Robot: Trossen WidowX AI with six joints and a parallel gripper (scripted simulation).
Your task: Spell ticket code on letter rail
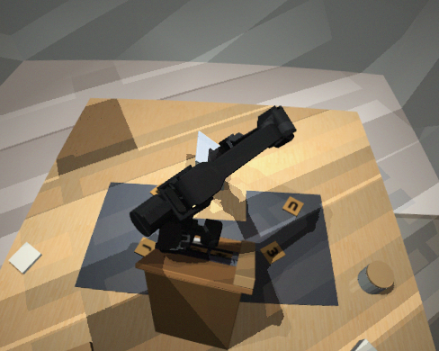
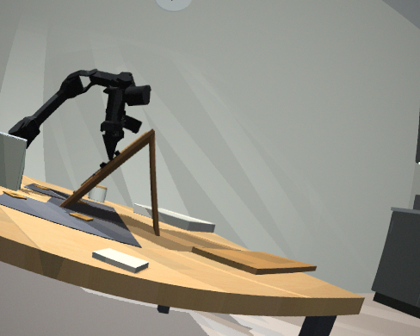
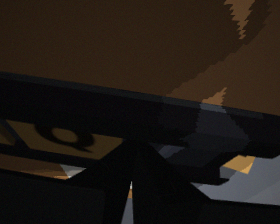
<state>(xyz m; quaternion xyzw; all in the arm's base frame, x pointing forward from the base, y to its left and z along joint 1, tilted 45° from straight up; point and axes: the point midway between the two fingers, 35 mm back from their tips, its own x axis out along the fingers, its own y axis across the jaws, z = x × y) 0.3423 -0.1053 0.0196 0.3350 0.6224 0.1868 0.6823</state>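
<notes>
Now: the tile marked 4 2 cm ahead of my gripper tip and 10 cm to the left of it. From my gripper tip the other things lie so: q tile: 1 cm ahead, 3 cm to the left; dark mat: 14 cm behind, 6 cm to the left, 17 cm below; white ticket: 5 cm behind, 2 cm to the left, 8 cm below.
</notes>
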